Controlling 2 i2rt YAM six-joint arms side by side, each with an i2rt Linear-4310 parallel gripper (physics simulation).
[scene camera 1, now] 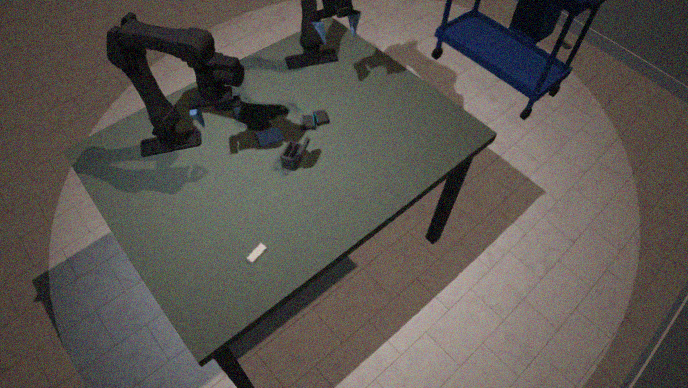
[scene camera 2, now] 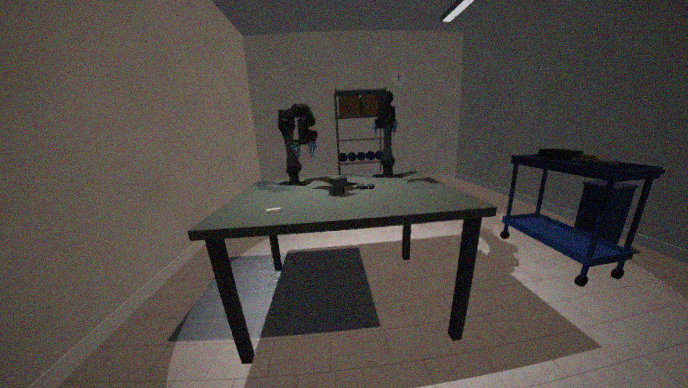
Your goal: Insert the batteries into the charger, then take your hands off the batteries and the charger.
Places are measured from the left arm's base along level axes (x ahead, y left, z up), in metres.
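Pixels of known places: left gripper, fingertip midpoint: (scene camera 1: pixel 339 40) (scene camera 2: pixel 384 137); right gripper, fingertip midpoint: (scene camera 1: pixel 220 123) (scene camera 2: pixel 305 157); left arm's base, origin of the base link: (scene camera 1: pixel 311 59) (scene camera 2: pixel 387 176); right arm's base, origin of the base link: (scene camera 1: pixel 171 143) (scene camera 2: pixel 294 184).
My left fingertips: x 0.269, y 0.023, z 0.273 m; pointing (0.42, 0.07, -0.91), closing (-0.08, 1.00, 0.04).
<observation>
Ahead of a thing's pixels: the offset from my left fingertips to its top centre. "pt": to the spot under its first point.
The dark charger {dx +0.219, dy -0.207, dz -0.178 m} (scene camera 1: pixel 291 156) (scene camera 2: pixel 338 186) stands on the table, with slot-like openings on top and a thin upright part at its right side. Two small dark blocks, seemingly the batteries, lie behind it to the right: one {dx +0.068, dy -0.123, dz -0.259 m} (scene camera 1: pixel 307 121) and one {dx +0.057, dy -0.077, dz -0.259 m} (scene camera 1: pixel 321 117), with a teal strip between them. They show as a low dark shape {pt dx +0.084, dy -0.090, dz -0.259 m} (scene camera 2: pixel 366 186) in scene camera 2. My left gripper (scene camera 1: pixel 338 35) (scene camera 2: pixel 385 131) is open and empty, raised near its own base, away from the blocks. My right gripper (scene camera 1: pixel 216 115) (scene camera 2: pixel 304 151) is open and empty, above the table left of the charger.
A small white piece {dx +0.513, dy -0.393, dz -0.261 m} (scene camera 1: pixel 256 252) (scene camera 2: pixel 273 209) lies near the table's front left. A bluish patch {pt dx +0.093, dy -0.263, dz -0.268 m} (scene camera 1: pixel 270 136) shows among the arm shadows; I cannot tell whether it is an object. A blue cart (scene camera 1: pixel 500 55) (scene camera 2: pixel 560 239) stands right of the table.
</observation>
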